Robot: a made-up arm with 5 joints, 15 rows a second.
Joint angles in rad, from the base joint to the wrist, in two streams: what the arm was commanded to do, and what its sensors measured. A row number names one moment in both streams.
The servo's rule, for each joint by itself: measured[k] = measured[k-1] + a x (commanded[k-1-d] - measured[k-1]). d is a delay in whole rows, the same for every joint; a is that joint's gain. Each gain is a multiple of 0.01, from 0.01 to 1. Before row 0 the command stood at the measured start. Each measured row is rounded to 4 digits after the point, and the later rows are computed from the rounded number. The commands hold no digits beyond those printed.
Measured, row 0: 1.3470, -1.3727, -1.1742, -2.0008, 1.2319
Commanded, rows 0 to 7: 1.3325, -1.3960, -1.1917, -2.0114, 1.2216; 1.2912, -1.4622, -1.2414, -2.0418, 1.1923; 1.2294, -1.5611, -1.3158, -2.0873, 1.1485; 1.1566, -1.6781, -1.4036, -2.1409, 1.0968; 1.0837, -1.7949, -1.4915, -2.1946, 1.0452; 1.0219, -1.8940, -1.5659, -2.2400, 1.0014; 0.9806, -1.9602, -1.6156, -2.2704, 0.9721; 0.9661, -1.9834, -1.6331, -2.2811, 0.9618
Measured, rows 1 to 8: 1.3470, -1.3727, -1.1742, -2.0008, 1.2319; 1.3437, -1.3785, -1.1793, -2.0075, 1.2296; 1.3316, -1.3994, -1.1973, -2.0291, 1.2214; 1.3081, -1.4398, -1.2317, -2.0658, 1.2054; 1.2733, -1.4994, -1.2816, -2.1131, 1.1815; 1.2297, -1.5733, -1.3425, -2.1644, 1.1515; 1.1819, -1.6535, -1.4073, -2.2120, 1.1185; 1.1356, -1.7302, -1.4677, -2.2488, 1.0863
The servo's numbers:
d 1
a 0.23 0.25 0.29 0.63 0.22

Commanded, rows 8 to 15: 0.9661, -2.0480, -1.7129, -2.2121, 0.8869; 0.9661, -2.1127, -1.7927, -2.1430, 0.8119; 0.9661, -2.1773, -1.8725, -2.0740, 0.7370; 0.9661, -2.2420, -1.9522, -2.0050, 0.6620; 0.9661, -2.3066, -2.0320, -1.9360, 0.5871; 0.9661, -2.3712, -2.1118, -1.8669, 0.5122; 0.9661, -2.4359, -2.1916, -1.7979, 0.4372; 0.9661, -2.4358, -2.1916, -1.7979, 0.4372
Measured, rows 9 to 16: 1.0966, -1.7935, -1.5157, -2.2691, 1.0589; 1.0666, -1.8571, -1.5729, -2.2332, 1.0211; 1.0435, -1.9210, -1.6366, -2.1764, 0.9751; 1.0257, -1.9851, -1.7050, -2.1119, 0.9227; 1.0120, -2.0493, -1.7767, -2.0446, 0.8653; 1.0014, -2.1136, -1.8507, -1.9762, 0.8041; 0.9933, -2.1780, -1.9264, -1.9073, 0.7399; 0.9870, -2.2425, -2.0033, -1.8384, 0.6733
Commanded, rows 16 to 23: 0.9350, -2.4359, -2.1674, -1.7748, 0.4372; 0.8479, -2.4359, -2.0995, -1.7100, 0.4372; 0.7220, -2.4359, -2.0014, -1.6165, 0.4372; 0.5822, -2.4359, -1.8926, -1.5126, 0.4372; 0.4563, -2.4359, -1.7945, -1.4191, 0.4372; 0.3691, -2.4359, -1.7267, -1.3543, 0.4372; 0.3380, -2.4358, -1.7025, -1.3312, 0.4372; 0.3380, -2.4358, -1.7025, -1.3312, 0.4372
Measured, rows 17 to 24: 0.9822, -2.2908, -2.0579, -1.8129, 0.6214; 0.9713, -2.3271, -2.0897, -1.7889, 0.5809; 0.9429, -2.3543, -2.0925, -1.7392, 0.5493; 0.8921, -2.3747, -2.0661, -1.6619, 0.5246; 0.8208, -2.3900, -2.0158, -1.5678, 0.5054; 0.7370, -2.4015, -1.9516, -1.4741, 0.4904; 0.6524, -2.4101, -1.8864, -1.3986, 0.4787; 0.5801, -2.4165, -1.8331, -1.3561, 0.4696
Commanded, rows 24 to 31: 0.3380, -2.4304, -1.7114, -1.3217, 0.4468; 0.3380, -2.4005, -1.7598, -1.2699, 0.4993; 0.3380, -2.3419, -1.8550, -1.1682, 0.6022; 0.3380, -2.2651, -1.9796, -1.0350, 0.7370; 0.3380, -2.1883, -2.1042, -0.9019, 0.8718; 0.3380, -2.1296, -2.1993, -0.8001, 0.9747; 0.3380, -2.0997, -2.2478, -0.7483, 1.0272; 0.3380, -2.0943, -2.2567, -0.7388, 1.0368
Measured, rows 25 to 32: 0.5244, -2.4213, -1.7952, -1.3404, 0.4625; 0.4815, -2.4236, -1.7709, -1.3286, 0.4590; 0.4485, -2.4178, -1.7677, -1.2916, 0.4679; 0.4231, -2.3988, -1.7930, -1.2139, 0.4974; 0.4035, -2.3654, -1.8471, -1.1012, 0.5501; 0.3884, -2.3211, -1.9217, -0.9756, 0.6209; 0.3768, -2.2732, -2.0022, -0.8650, 0.6987; 0.3679, -2.2298, -2.0734, -0.7915, 0.7710
